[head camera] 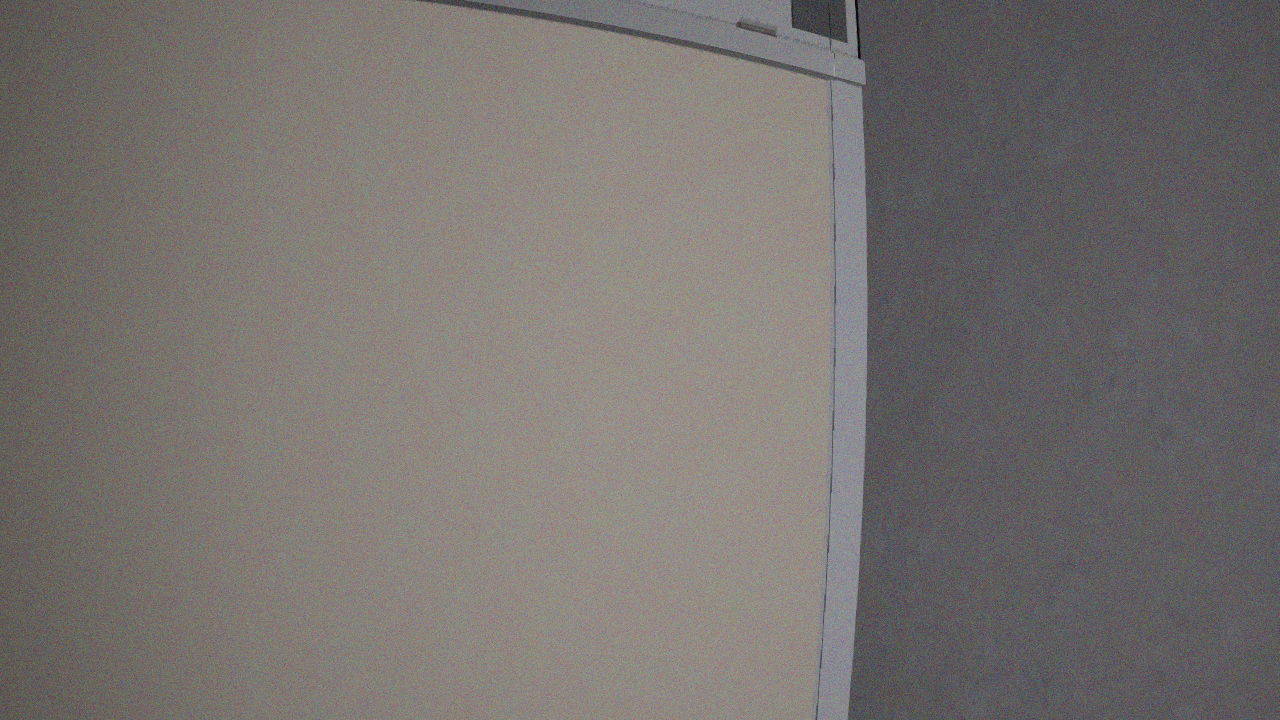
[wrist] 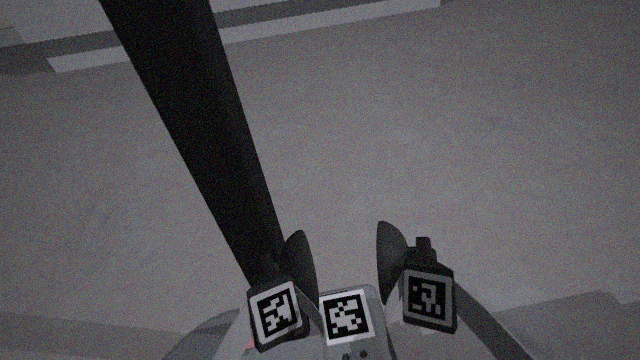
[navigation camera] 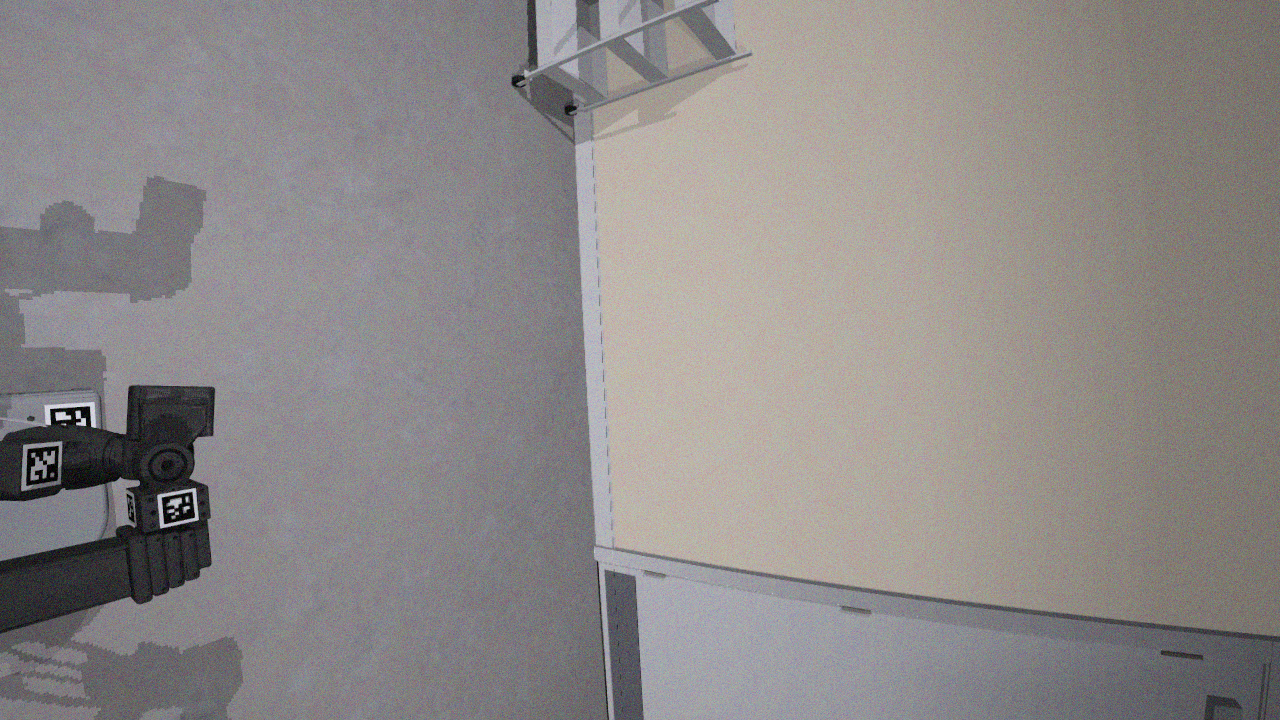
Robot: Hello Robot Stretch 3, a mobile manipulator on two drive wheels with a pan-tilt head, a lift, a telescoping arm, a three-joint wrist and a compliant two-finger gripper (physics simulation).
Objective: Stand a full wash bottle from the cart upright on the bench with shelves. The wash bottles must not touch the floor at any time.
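Places are measured from the robot's base along level axes (x down, y ahead, z right), in centimetres.
Where they show: gripper, fingertip midpoint: [wrist: 343,252].
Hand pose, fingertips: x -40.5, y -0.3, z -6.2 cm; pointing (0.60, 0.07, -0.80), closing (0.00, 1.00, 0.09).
Note:
After its pixels a point has its place.
My gripper [wrist: 343,252] {y -0.3, x -40.5, z -6.2 cm} is open in the wrist view, with its two dark fingertips apart and bare floor showing between them. The dark wrist parts show at the left of the navigation view, above the floor. No wash bottle shows in these views, and I cannot make out the bench with shelves. A light metal frame [navigation camera: 617,42] {y 106.8, x -43.9, z 130.8 cm} with slanted rails and small dark feet or wheels stands by the wall at the top of the navigation view. I cannot tell whether it is the cart.
A beige wall [head camera: 402,358] {y -5.6, x -96.1, z 167.5 cm} [navigation camera: 895,313] {y 16.2, x -115.7, z 167.2 cm} with a white skirting strip [head camera: 848,358] {y -10.2, x -5.1, z 166.3 cm} [navigation camera: 590,340] {y 14.2, x -3.2, z 165.9 cm} meets the grey floor [head camera: 1074,358] {y -8.9, x -0.1, z 108.2 cm} [navigation camera: 402,358] {y 8.9, x 0.0, z 83.1 cm}. A white panel like a door [navigation camera: 850,671] {y -99.9, x -100.8, z 167.1 cm} stands beside the wall. A long black bar [wrist: 195,125] crosses the wrist view.

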